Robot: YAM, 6 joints.
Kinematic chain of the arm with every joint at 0, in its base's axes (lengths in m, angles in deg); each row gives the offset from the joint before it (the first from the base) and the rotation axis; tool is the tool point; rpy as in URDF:
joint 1: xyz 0 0 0.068 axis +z
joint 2: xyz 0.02 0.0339 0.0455 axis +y
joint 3: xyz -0.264 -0.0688 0 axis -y
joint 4: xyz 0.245 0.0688 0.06 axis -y
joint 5: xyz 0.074 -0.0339 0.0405 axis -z
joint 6: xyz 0.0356 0 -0.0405 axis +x
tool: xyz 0 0 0 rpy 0 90 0
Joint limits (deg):
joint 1: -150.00..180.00
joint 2: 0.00..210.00
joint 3: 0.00..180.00
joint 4: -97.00..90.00
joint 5: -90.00..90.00
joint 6: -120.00..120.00
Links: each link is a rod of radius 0.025 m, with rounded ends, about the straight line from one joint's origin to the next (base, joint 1, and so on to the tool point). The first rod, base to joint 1, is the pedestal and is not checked.
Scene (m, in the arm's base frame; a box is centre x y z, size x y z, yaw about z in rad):
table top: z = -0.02
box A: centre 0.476 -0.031 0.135 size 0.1 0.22 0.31 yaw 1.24
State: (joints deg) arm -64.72 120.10 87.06 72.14 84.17 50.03
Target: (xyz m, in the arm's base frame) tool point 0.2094 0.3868 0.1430
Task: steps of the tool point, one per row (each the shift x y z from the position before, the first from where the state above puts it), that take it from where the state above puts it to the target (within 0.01 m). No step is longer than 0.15 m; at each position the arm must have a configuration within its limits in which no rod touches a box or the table.
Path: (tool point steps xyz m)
1: 0.0764 0.0690 0.0362
2: 0.0516 0.0826 0.0330
3: 0.0250 0.0876 0.0295
4: -0.0006 0.0845 0.0255
5: -0.0229 0.0741 0.0213
6: -0.0397 0.0579 0.0171
7: 0.0465 0.0696 -0.0490
8: 0.0192 0.0802 -0.0598
9: -0.0101 0.0807 -0.0679
10: -0.0373 0.0709 -0.0738
11: -0.0592 0.0524 -0.0767

